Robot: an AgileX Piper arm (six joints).
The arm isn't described. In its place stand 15 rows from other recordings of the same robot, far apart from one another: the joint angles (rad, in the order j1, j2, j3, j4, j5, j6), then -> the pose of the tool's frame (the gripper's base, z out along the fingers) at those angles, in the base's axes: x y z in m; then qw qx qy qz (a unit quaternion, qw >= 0).
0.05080, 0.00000, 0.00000, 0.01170, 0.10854, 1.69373 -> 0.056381 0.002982 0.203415 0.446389 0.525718 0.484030 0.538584
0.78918, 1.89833, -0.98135, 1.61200, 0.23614, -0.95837 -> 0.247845 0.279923 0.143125 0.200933 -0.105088 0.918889 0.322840
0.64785, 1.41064, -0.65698, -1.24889, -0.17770, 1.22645 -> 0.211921 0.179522 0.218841 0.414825 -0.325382 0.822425 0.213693
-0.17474, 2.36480, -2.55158, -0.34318, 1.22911, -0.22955 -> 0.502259 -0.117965 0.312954 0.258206 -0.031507 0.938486 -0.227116
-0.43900, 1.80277, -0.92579, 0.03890, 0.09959, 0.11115 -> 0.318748 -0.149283 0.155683 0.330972 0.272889 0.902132 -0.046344
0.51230, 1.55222, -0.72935, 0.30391, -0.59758, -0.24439 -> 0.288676 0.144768 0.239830 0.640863 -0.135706 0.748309 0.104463
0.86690, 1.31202, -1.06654, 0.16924, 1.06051, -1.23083 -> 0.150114 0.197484 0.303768 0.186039 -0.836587 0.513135 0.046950
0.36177, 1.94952, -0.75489, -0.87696, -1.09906, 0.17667 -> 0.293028 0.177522 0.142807 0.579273 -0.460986 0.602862 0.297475
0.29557, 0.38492, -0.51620, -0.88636, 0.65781, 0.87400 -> 0.080199 -0.020640 0.321909 0.626369 0.077634 0.772585 -0.068900
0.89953, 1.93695, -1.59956, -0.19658, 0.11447, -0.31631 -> 0.294303 0.367246 0.299815 0.559157 -0.528826 0.630549 0.100472
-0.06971, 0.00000, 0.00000, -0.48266, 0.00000, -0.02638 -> 0.055998 -0.003910 0.213281 0.706603 -0.147218 0.659379 -0.210378
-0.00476, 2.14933, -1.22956, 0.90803, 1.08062, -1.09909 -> 0.364349 0.061554 0.102722 0.051103 -0.230681 0.896414 0.374988
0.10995, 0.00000, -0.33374, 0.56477, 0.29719, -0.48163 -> 0.024366 0.017039 0.299153 0.754279 -0.075109 0.641785 0.116339
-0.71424, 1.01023, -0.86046, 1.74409, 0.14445, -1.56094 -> 0.177866 -0.137120 0.385599 0.681273 0.267812 0.668452 -0.131593
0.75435, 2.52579, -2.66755, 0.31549, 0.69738, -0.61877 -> 0.404840 0.405334 0.294644 0.505918 -0.494823 0.682241 0.183698
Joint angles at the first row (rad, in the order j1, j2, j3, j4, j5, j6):
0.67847, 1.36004, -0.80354, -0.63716, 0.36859, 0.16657
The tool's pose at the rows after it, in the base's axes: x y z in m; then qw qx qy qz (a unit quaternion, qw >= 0):
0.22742 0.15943 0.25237 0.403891 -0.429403 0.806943 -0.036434
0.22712 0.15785 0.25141 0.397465 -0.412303 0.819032 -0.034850
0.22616 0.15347 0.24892 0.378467 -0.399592 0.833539 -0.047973
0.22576 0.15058 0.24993 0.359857 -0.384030 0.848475 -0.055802
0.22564 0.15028 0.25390 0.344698 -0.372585 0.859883 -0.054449
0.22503 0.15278 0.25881 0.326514 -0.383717 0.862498 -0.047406
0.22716 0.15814 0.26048 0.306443 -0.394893 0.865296 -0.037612
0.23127 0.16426 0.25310 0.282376 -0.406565 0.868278 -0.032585
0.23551 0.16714 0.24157 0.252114 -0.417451 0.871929 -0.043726
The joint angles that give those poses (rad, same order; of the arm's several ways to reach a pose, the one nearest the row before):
0.67846, 1.36002, -0.80354, -0.63713, 0.35084, 0.21859
0.67847, 1.36004, -0.80355, -0.63715, 0.37144, 0.25742
0.67849, 1.36005, -0.80354, -0.63720, 0.42781, 0.27852
0.67845, 1.36005, -0.81789, -0.60764, 0.48996, 0.27845
0.67845, 1.36004, -0.84306, -0.55159, 0.54221, 0.25036
0.67847, 1.36258, -0.87583, -0.45715, 0.58818, 0.14846
0.67847, 1.38431, -0.91320, -0.37340, 0.62601, 0.06342
0.67846, 1.42621, -0.93388, -0.32168, 0.64339, 0.00946
0.67848, 1.47250, -0.94419, -0.31736, 0.67223, -0.01124

